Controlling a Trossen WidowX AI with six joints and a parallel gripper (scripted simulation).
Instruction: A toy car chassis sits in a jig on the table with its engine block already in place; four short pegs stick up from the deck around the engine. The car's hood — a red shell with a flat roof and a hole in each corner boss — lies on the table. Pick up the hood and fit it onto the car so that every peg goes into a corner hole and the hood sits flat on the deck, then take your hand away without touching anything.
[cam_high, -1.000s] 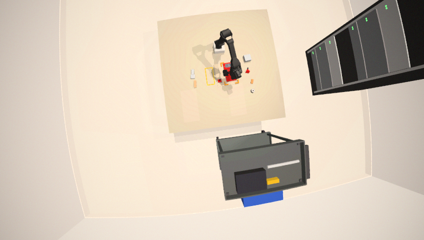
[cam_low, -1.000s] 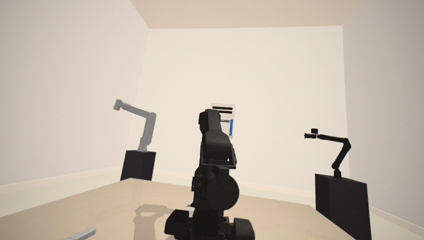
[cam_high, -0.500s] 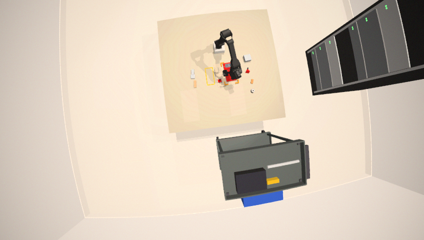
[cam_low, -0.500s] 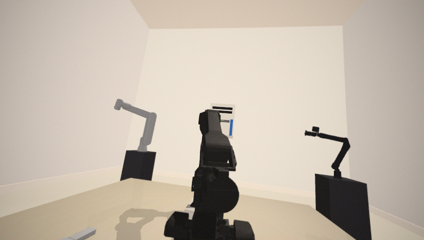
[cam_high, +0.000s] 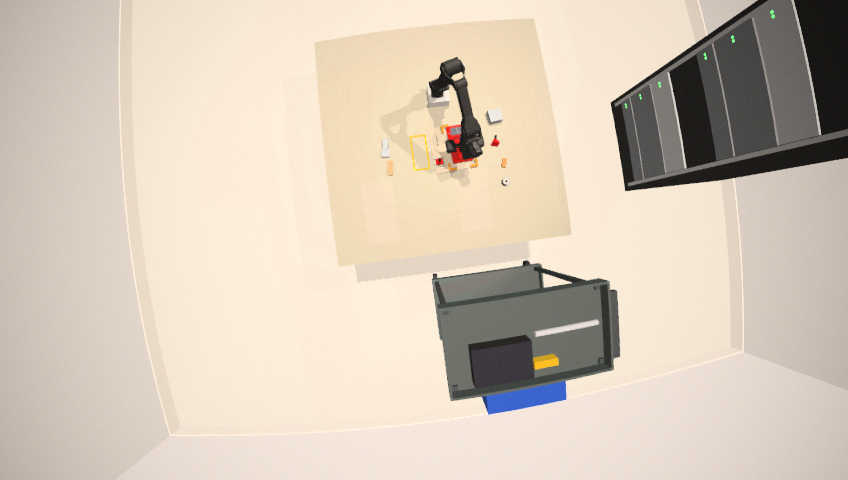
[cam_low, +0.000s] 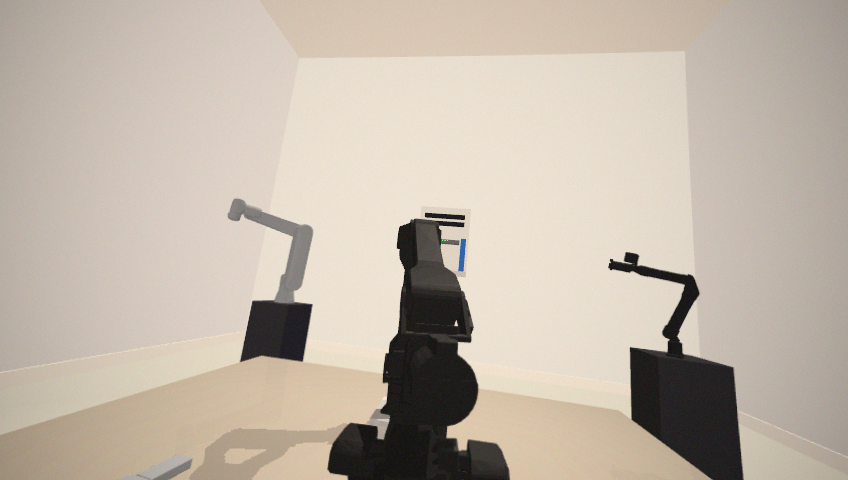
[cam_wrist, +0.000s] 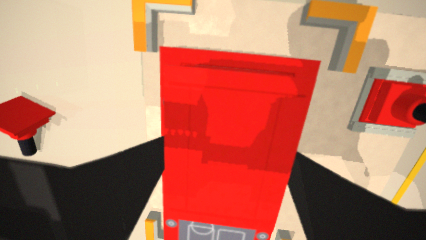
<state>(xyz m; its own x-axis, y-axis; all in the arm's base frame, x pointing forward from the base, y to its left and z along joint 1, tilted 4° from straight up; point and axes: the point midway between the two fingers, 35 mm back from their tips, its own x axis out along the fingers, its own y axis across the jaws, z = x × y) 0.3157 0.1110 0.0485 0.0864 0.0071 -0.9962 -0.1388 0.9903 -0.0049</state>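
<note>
My gripper tip is 10 mm below the red hood. The rest, counted from my gripper tip: jig (40 mm below, 30 mm to the right, 20 mm behind).
</note>
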